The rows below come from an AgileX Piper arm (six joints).
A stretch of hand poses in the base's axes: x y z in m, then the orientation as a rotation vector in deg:
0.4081, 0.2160, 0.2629, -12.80, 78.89, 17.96
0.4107, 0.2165, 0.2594, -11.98, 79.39, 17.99
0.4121, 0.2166, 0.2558, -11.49, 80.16, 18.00
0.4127, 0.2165, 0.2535, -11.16, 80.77, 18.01
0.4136, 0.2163, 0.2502, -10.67, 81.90, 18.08
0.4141, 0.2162, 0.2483, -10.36, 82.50, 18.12
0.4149, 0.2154, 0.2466, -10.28, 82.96, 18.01
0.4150, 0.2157, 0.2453, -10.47, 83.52, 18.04
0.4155, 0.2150, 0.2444, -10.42, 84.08, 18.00
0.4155, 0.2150, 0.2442, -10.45, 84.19, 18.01
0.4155, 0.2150, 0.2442, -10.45, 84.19, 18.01
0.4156, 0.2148, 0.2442, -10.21, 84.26, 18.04
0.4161, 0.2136, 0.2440, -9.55, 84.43, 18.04
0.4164, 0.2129, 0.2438, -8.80, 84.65, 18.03
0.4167, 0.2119, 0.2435, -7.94, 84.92, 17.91
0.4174, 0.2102, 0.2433, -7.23, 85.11, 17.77
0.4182, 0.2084, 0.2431, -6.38, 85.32, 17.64
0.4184, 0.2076, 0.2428, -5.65, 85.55, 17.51
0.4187, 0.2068, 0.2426, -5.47, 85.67, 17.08
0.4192, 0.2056, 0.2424, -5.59, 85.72, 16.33
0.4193, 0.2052, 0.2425, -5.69, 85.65, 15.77
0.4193, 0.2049, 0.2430, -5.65, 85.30, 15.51
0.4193, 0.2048, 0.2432, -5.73, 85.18, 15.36
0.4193, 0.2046, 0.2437, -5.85, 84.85, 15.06
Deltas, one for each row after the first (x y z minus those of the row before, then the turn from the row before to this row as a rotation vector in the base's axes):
0.0026, 0.0005, -0.0035, 0.50, 0.57, -0.48
0.0014, 0.0001, -0.0036, 0.21, 0.80, -0.30
0.0006, -0.0001, -0.0023, 0.13, 0.63, -0.20
0.0009, -0.0002, -0.0033, 0.18, 1.16, -0.26
0.0005, -0.0001, -0.0019, 0.13, 0.62, -0.16
0.0008, -0.0008, -0.0017, -0.09, 0.44, -0.13
0.0001, 0.0003, -0.0013, -0.20, 0.54, 0.13
0.0005, -0.0007, -0.0009, -0.09, 0.55, -0.06
0.0000, 0.0000, -0.0002, -0.03, 0.11, 0.02
0.0000, 0.0000, 0.0000, 0.00, 0.00, 0.00
0.0001, -0.0002, 0.0000, 0.17, 0.09, -0.13
0.0005, -0.0012, -0.0002, 0.41, 0.23, -0.41
0.0003, -0.0007, -0.0002, 0.45, 0.29, -0.47
0.0003, -0.0010, -0.0003, 0.45, 0.33, -0.61
0.0007, -0.0017, -0.0002, 0.35, 0.24, -0.53
0.0008, -0.0018, -0.0002, 0.45, 0.28, -0.61
0.0002, -0.0008, -0.0003, 0.37, 0.29, -0.53
0.0003, -0.0008, -0.0002, -0.16, 0.09, -0.39
0.0005, -0.0012, -0.0002, -0.54, -0.04, -0.42
0.0001, -0.0004, 0.0001, -0.40, -0.14, -0.31
0.0000, -0.0003, 0.0005, -0.09, -0.37, -0.21
0.0000, -0.0001, 0.0002, -0.13, -0.14, -0.05
0.0000, -0.0002, 0.0005, -0.22, -0.37, -0.13

